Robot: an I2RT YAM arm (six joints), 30 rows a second.
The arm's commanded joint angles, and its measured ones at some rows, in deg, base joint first. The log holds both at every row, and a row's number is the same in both.
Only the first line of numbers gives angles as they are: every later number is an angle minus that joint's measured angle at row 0.
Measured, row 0:
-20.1, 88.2, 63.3, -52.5, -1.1, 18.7
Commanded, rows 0 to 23:
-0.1, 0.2, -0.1, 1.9, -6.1, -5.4
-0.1, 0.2, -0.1, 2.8, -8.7, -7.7
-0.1, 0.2, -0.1, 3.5, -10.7, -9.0
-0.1, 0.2, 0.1, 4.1, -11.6, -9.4
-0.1, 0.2, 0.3, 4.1, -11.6, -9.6
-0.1, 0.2, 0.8, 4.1, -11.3, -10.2
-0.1, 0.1, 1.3, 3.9, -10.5, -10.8
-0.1, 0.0, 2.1, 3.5, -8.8, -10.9
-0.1, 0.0, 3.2, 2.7, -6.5, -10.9
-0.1, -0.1, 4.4, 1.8, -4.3, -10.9
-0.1, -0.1, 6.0, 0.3, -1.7, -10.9
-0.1, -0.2, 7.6, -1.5, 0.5, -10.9
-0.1, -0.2, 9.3, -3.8, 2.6, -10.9
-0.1, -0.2, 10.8, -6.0, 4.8, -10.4
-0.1, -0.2, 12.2, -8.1, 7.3, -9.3
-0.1, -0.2, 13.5, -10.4, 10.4, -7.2
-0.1, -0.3, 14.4, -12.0, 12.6, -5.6
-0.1, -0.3, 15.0, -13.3, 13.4, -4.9
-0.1, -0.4, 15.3, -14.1, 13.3, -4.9
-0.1, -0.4, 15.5, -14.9, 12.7, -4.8
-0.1, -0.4, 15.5, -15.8, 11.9, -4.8
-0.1, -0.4, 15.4, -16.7, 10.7, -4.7
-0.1, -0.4, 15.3, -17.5, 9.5, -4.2
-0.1, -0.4, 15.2, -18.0, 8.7, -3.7
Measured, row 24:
0.0, 0.1, 14.7, -17.1, 8.7, -5.9
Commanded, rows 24 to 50:
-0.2, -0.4, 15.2, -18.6, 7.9, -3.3
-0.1, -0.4, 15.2, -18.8, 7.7, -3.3
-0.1, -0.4, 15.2, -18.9, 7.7, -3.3
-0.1, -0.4, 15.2, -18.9, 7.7, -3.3
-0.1, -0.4, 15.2, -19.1, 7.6, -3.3
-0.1, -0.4, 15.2, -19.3, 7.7, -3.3
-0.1, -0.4, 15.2, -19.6, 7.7, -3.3
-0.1, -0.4, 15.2, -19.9, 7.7, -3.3
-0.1, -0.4, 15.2, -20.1, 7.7, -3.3
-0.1, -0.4, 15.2, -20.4, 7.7, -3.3
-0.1, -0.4, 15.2, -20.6, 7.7, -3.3
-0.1, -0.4, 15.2, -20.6, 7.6, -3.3
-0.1, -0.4, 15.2, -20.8, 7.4, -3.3
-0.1, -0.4, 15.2, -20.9, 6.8, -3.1
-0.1, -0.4, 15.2, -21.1, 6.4, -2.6
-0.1, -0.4, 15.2, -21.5, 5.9, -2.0
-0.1, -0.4, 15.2, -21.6, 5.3, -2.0
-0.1, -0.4, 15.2, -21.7, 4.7, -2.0
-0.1, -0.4, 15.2, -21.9, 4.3, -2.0
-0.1, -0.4, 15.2, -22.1, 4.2, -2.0
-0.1, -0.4, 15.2, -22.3, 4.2, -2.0
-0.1, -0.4, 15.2, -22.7, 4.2, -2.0
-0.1, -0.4, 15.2, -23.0, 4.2, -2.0
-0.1, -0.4, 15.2, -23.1, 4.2, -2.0
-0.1, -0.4, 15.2, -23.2, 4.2, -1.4
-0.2, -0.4, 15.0, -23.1, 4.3, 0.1
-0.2, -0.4, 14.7, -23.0, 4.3, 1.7
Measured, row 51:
0.0, 0.1, 14.7, -23.0, 4.6, -2.0
